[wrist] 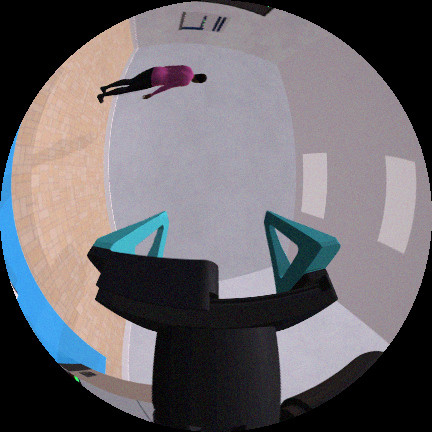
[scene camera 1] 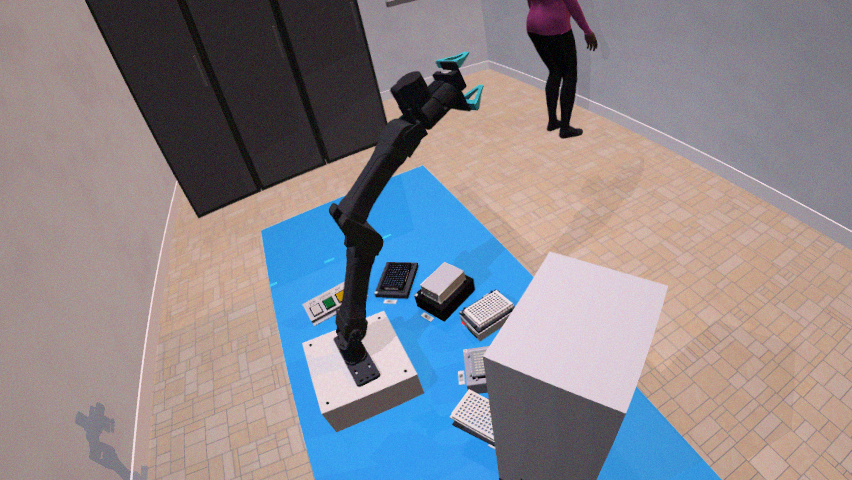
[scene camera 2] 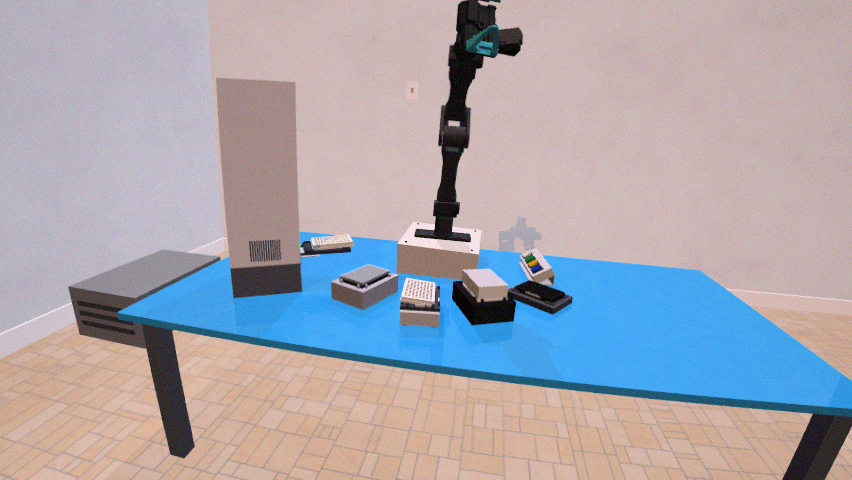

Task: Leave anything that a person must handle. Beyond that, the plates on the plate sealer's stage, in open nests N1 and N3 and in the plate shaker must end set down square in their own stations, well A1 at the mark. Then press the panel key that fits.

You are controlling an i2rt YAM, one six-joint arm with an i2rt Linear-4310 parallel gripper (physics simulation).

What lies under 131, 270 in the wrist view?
My gripper.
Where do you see a button box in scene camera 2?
536, 268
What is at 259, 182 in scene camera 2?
A tall grey cabinet.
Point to a button box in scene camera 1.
322, 307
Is my gripper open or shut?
Open.
